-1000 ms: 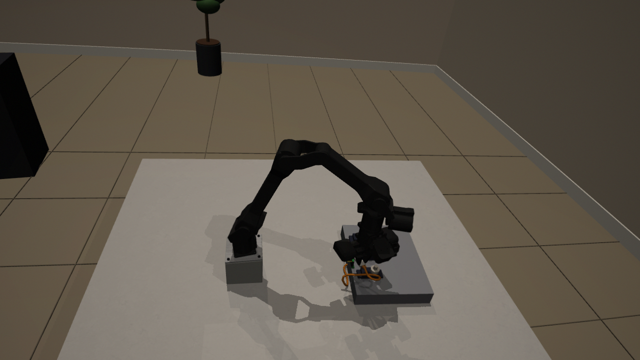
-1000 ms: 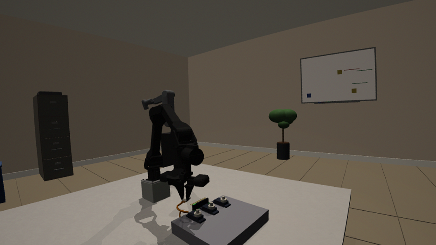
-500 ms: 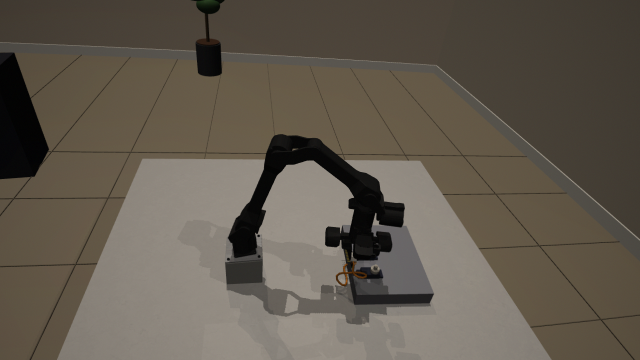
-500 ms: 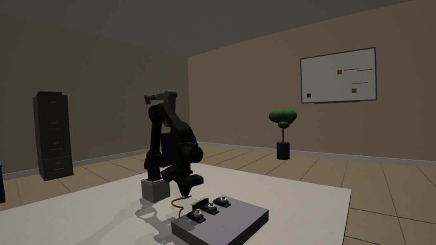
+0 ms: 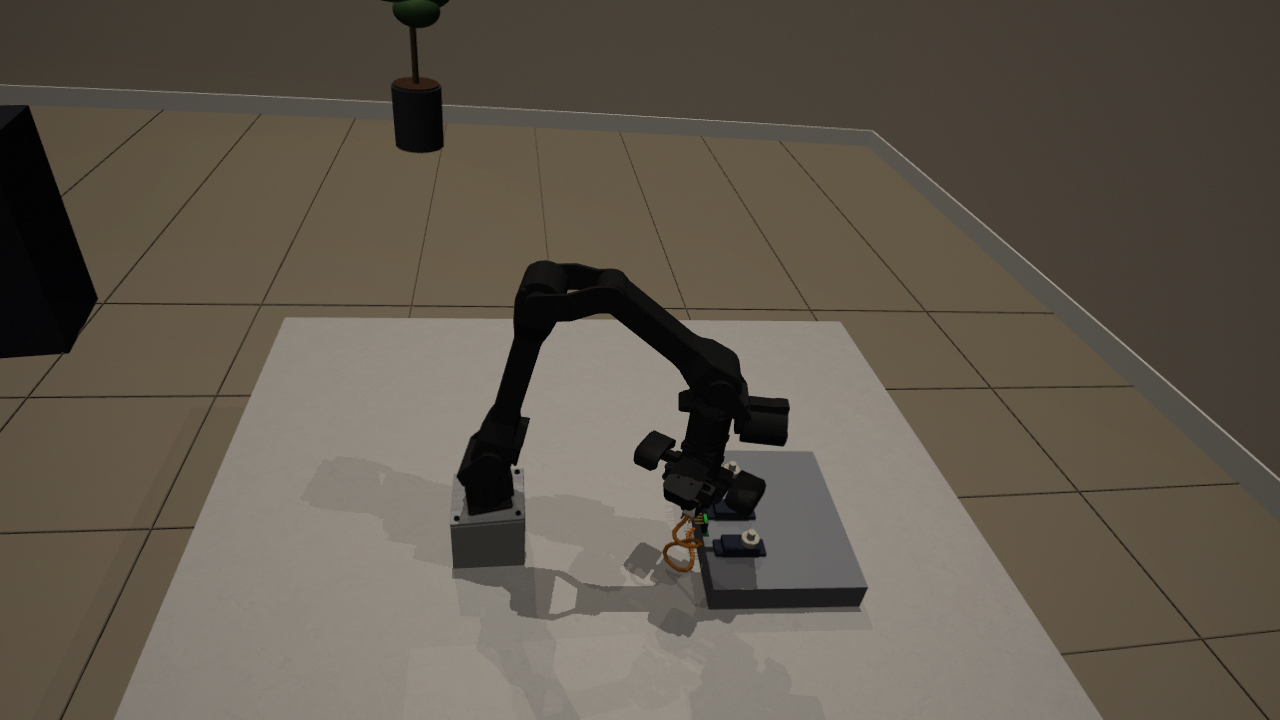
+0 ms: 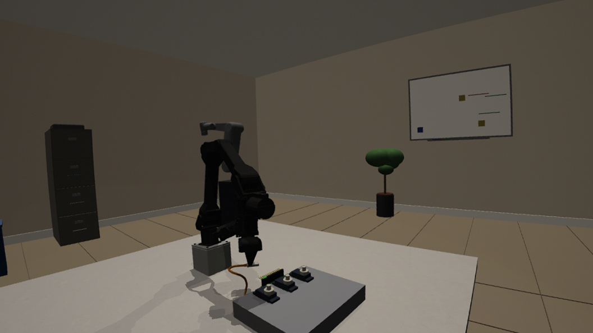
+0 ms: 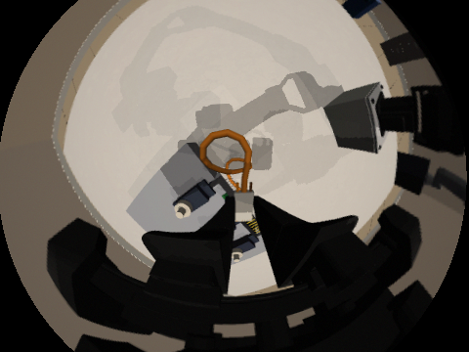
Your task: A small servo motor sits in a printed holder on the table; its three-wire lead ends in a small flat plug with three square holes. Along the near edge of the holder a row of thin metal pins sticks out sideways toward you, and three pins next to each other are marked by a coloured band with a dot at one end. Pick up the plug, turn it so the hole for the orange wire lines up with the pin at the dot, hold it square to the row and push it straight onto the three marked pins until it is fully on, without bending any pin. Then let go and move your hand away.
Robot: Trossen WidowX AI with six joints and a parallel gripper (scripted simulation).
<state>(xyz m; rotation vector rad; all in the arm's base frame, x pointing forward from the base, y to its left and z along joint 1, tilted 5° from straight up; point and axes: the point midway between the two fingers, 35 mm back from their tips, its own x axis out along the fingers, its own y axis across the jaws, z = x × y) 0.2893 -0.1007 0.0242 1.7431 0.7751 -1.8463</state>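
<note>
My gripper tip is 40 mm short of the green mark, 40 mm above it and 20 mm to the right of it. The rest, counted from my gripper tip: grey holder: 200 mm ahead, 90 mm below, 20 mm to the left; then pin row: 50 mm to the left, 50 mm below, 50 mm ahead.
</note>
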